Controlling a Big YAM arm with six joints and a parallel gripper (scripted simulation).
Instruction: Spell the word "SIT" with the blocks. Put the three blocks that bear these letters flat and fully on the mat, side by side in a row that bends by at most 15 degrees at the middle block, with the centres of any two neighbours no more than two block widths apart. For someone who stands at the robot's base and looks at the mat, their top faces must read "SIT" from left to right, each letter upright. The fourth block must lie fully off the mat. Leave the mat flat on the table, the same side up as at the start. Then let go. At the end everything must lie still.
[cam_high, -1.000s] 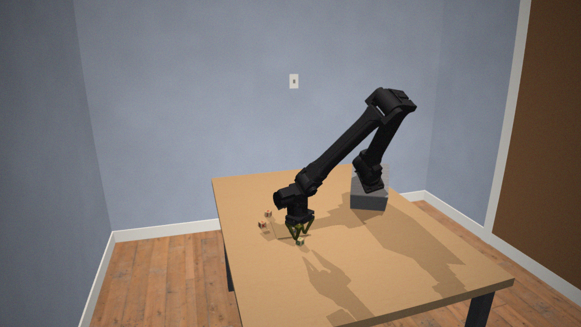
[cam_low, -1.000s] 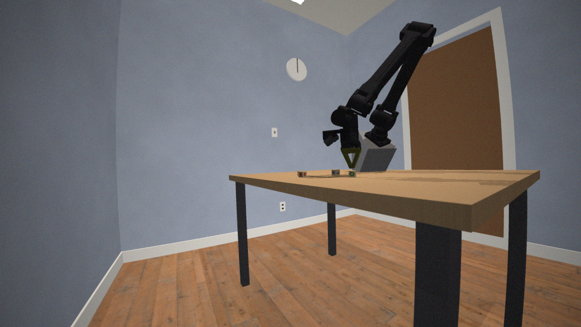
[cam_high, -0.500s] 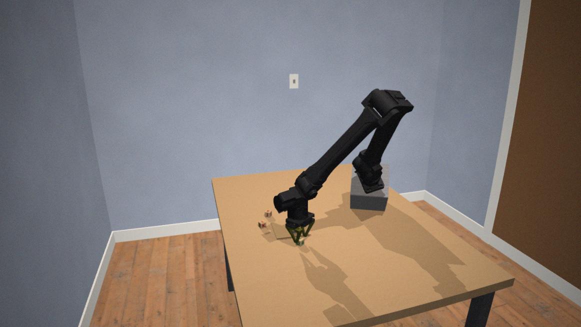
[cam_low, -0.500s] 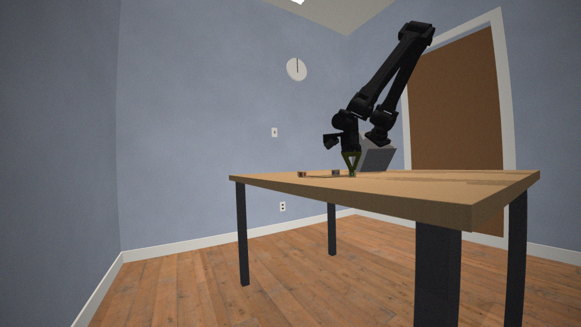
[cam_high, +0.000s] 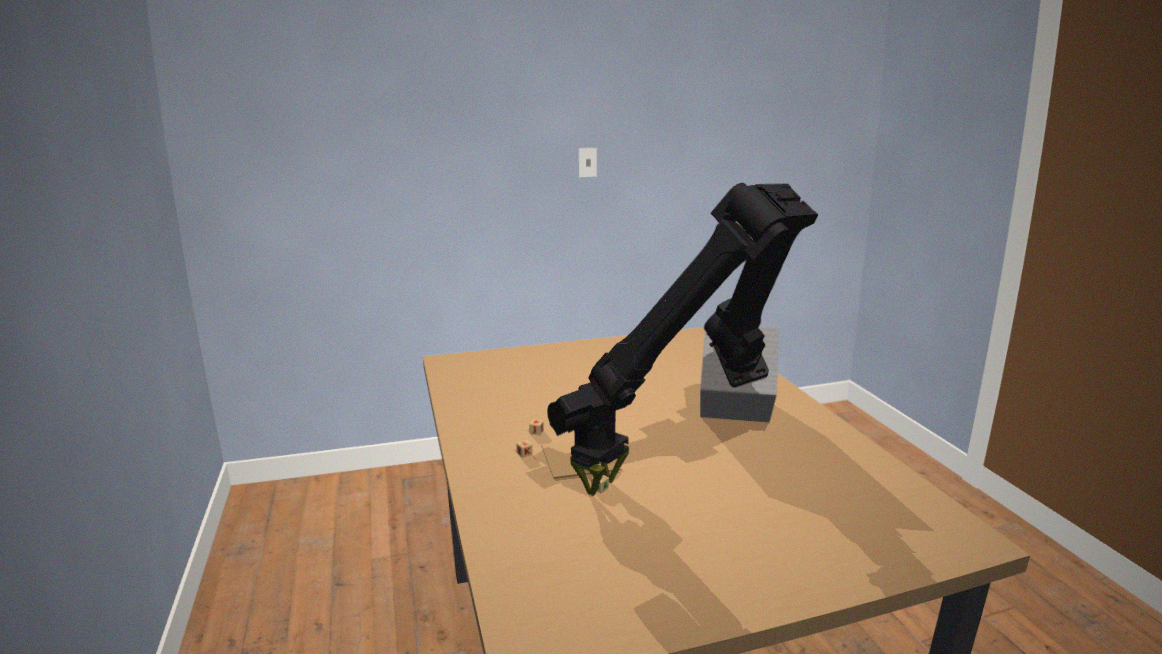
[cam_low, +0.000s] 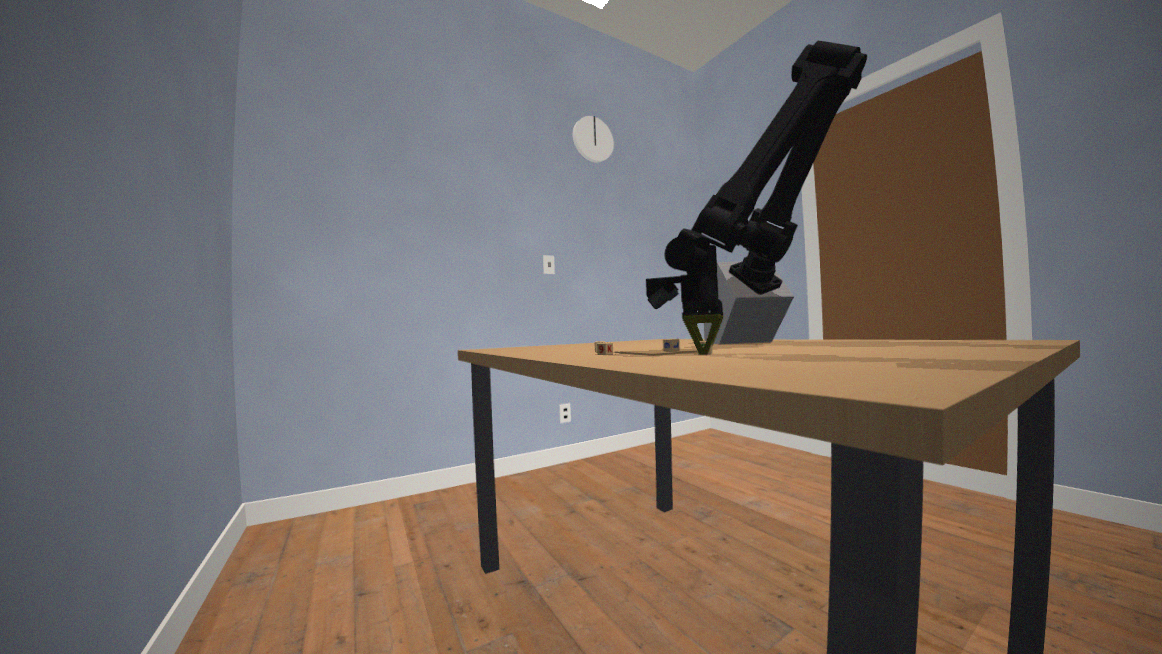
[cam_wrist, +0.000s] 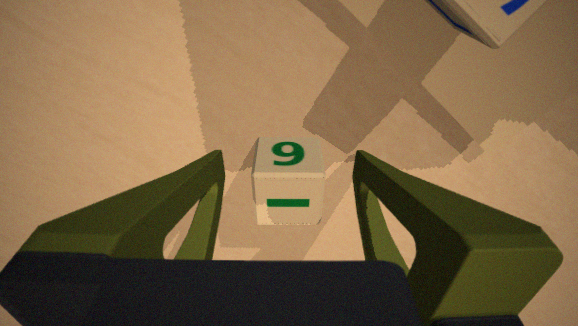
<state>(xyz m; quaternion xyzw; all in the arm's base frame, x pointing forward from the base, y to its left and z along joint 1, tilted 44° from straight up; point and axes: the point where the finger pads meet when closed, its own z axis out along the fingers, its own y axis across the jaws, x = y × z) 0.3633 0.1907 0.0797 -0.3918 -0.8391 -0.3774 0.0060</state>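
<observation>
My hand is right at the green-lettered block. Also, from my hand: T block 150 mm to the right, 140 mm ahead; tan mat 130 mm to the right, 30 mm ahead, 10 mm below.
</observation>
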